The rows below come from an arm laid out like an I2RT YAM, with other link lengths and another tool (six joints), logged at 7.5 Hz.
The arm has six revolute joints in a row. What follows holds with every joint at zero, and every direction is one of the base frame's.
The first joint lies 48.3 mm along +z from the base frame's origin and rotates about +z.
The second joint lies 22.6 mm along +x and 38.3 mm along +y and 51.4 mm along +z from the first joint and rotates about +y.
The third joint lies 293 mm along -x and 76.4 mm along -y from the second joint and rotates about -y.
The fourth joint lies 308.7 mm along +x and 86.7 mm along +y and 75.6 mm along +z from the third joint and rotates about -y.
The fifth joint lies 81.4 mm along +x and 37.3 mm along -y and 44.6 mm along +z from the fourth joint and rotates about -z.
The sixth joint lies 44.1 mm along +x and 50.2 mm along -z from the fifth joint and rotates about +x.
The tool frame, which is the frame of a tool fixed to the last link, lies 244 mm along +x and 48 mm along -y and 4 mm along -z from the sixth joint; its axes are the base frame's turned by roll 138.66, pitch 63.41 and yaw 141.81 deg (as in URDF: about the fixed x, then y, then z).
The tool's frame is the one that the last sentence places.
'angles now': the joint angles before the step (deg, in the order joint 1, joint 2, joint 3, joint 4, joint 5, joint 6). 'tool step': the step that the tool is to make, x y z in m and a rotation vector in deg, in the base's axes. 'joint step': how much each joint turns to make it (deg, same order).
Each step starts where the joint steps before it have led.
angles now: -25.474, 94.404, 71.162, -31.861, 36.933, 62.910
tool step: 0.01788, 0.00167, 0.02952, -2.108, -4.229, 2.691
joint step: 0.692, -3.701, -0.914, 3.150, -1.138, -2.045
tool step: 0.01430, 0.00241, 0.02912, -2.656, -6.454, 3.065
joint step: 0.051, -5.973, -4.549, 6.880, -2.335, -2.339
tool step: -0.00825, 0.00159, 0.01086, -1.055, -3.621, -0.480
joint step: -0.404, -4.309, -3.922, 3.020, -0.301, 0.586
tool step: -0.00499, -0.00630, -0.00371, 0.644, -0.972, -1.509
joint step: -1.103, 0.214, -0.218, 0.351, -0.288, 1.242
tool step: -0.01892, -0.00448, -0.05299, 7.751, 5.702, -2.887
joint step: -3.106, 6.785, 4.488, -8.155, -3.004, 3.437
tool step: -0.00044, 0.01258, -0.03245, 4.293, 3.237, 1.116
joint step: 0.034, 3.342, 1.100, -2.975, -2.353, 0.608
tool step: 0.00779, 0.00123, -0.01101, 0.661, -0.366, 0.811
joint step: 0.044, 1.126, -0.526, 1.729, -1.064, -0.180
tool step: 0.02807, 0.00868, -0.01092, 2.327, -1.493, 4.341
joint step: 0.163, 1.855, 0.922, 1.840, -4.728, -1.806
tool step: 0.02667, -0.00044, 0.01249, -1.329, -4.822, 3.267
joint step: 0.000, -1.659, -2.002, 5.835, -3.022, -1.826
